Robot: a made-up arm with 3 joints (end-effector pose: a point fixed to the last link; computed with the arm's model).
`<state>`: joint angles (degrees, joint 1 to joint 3).
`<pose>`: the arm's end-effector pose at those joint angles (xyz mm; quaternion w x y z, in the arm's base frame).
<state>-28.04 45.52 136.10</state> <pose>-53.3 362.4 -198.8 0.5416 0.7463 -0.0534 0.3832</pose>
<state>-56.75 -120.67 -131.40</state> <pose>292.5 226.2 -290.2 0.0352 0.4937 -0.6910 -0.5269</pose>
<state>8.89 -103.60 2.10</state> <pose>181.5 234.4 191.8 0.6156 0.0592 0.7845 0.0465</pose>
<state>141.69 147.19 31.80</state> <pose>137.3 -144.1 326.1 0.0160 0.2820 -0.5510 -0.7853</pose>
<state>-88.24 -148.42 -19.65</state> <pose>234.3 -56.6 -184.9 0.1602 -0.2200 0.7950 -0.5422</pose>
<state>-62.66 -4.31 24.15</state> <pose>-55.5 169.7 -139.1 0.9434 -0.3295 0.0273 -0.0258</pose>
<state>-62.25 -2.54 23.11</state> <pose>-57.3 169.1 -137.9 0.9420 -0.3349 0.0163 -0.0150</pose>
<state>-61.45 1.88 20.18</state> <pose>-62.0 167.1 -135.3 0.9357 -0.3524 -0.0124 0.0107</pose>
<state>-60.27 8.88 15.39</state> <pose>-69.5 163.5 -132.1 0.9215 -0.3806 -0.0611 0.0475</pose>
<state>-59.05 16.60 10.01</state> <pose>-78.1 158.9 -130.2 0.9003 -0.4107 -0.1189 0.0818</pose>
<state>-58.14 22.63 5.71</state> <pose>-85.0 154.9 -129.9 0.8797 -0.4332 -0.1665 0.1038</pose>
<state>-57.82 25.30 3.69</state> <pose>-88.2 152.9 -130.2 0.8689 -0.4440 -0.1882 0.1120</pose>
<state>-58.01 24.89 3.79</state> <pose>-87.9 153.0 -130.3 0.8692 -0.4450 -0.1849 0.1107</pose>
